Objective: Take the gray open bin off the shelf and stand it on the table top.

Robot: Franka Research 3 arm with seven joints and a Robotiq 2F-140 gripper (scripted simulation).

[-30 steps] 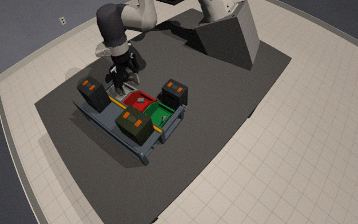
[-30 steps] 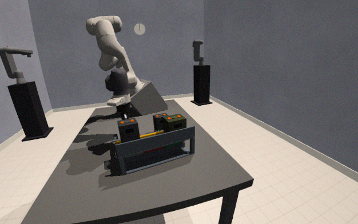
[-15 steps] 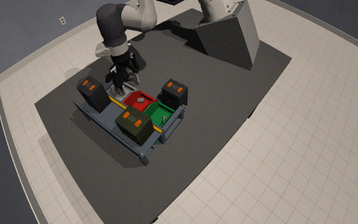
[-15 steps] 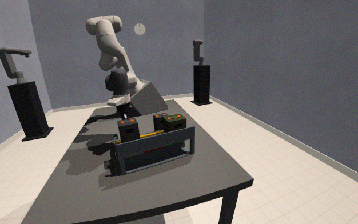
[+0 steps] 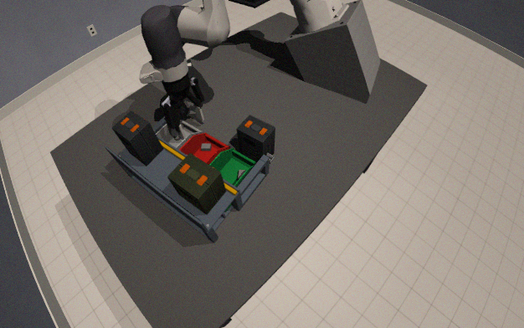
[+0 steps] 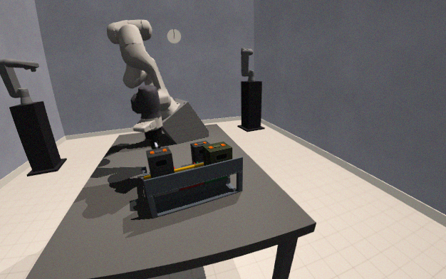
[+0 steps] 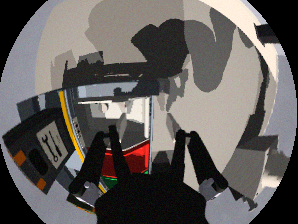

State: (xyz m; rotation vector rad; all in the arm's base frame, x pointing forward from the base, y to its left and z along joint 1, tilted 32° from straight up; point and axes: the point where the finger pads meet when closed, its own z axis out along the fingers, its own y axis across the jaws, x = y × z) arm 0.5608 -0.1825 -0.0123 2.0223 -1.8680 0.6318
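Right now the gray open bin is 80 mm ahead of my hand and 20 mm below it. Round my hand: red bin 120 mm to the left, 70 mm ahead, 20 mm below; green bin 230 mm to the left, 70 mm ahead, 20 mm below; yellow rail 130 mm ahead, 120 mm to the left, 50 mm above.
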